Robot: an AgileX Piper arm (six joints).
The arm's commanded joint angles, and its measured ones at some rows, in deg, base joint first. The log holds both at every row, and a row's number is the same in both.
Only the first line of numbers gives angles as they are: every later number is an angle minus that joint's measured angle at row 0.
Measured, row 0:
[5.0 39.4 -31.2 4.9 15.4 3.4]
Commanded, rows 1 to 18:
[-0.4 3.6 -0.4 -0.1 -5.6 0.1]
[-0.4 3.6 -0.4 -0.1 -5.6 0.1]
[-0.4 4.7 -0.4 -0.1 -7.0 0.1]
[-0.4 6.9 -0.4 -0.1 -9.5 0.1]
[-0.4 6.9 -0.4 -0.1 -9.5 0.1]
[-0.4 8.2 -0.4 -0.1 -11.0 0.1]
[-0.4 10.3 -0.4 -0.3 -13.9 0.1]
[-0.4 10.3 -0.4 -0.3 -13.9 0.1]
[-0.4 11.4 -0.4 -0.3 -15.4 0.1]
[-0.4 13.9 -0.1 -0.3 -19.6 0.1]
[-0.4 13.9 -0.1 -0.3 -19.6 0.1]
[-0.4 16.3 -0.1 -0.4 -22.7 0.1]
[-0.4 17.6 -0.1 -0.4 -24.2 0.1]
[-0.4 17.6 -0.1 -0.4 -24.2 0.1]
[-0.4 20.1 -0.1 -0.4 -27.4 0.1]
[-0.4 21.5 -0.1 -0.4 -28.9 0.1]
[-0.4 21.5 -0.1 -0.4 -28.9 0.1]
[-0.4 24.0 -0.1 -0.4 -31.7 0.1]
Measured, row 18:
[0.0 21.2 0.0 0.0 -27.1 0.0]
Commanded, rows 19 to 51:
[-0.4 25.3 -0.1 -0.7 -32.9 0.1]
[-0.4 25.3 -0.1 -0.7 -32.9 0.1]
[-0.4 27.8 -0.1 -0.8 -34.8 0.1]
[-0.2 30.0 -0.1 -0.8 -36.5 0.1]
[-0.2 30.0 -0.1 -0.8 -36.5 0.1]
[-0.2 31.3 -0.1 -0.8 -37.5 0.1]
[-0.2 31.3 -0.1 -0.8 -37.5 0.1]
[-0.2 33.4 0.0 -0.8 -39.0 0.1]
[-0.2 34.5 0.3 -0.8 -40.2 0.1]
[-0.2 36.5 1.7 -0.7 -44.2 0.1]
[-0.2 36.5 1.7 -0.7 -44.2 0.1]
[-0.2 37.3 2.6 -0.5 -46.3 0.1]
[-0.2 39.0 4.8 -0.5 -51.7 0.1]
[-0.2 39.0 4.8 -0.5 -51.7 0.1]
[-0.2 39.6 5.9 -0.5 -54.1 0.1]
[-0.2 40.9 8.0 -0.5 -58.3 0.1]
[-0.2 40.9 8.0 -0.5 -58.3 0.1]
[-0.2 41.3 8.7 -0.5 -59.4 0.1]
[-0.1 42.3 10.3 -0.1 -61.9 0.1]
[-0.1 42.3 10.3 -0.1 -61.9 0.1]
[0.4 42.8 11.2 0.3 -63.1 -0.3]
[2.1 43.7 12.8 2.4 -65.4 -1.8]
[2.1 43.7 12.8 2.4 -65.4 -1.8]
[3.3 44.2 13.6 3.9 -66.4 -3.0]
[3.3 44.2 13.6 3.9 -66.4 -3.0]
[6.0 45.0 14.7 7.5 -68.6 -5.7]
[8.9 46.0 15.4 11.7 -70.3 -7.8]
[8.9 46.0 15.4 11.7 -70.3 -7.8]
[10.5 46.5 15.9 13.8 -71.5 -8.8]
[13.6 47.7 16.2 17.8 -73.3 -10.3]
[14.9 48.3 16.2 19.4 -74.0 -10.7]
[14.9 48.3 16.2 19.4 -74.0 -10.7]
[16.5 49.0 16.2 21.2 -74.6 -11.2]
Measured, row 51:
[12.9 47.7 16.1 16.2 -71.5 -8.7]
